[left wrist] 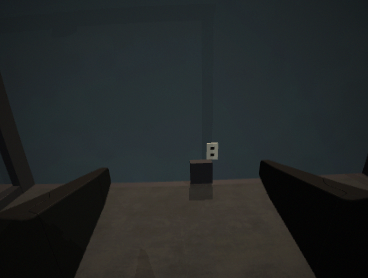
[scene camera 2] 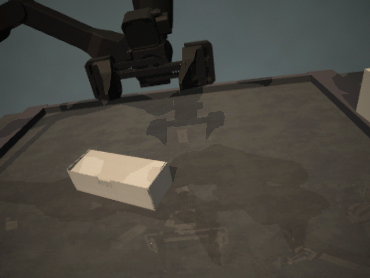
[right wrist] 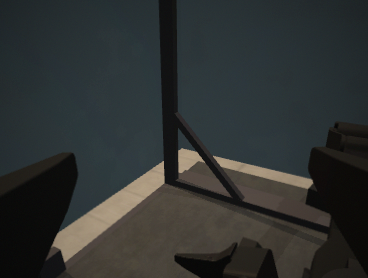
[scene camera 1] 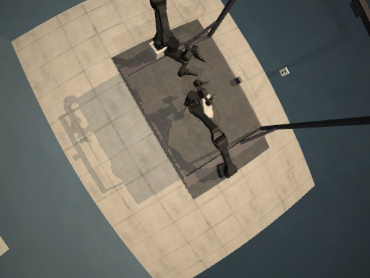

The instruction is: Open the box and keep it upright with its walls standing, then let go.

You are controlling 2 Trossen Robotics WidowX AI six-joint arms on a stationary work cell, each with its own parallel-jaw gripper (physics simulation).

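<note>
The white oblong box [scene camera 2: 117,172] stands flat on the dark table, its lid down and a small tab at the middle of its near long side. In scene camera 1 the white box [scene camera 1: 207,108] shows partly beside the left arm, which hides some of it. My left gripper [scene camera 1: 211,90] [scene camera 2: 145,94] [left wrist: 185,171] is open and empty; in scene camera 2 it hangs above and behind the box, not touching it. My right gripper [scene camera 1: 199,68] [right wrist: 194,161] is open and empty, apart from the box and above it in scene camera 1. The box does not show in either wrist view.
A small dark block [scene camera 1: 237,80] [left wrist: 201,171] stands at the table's edge. A dark frame post [right wrist: 168,90] with a slanted brace [right wrist: 207,155] rises at a table corner. A dark raised rim [scene camera 2: 240,85] runs along the table. Part of the left gripper shows low in the right wrist view.
</note>
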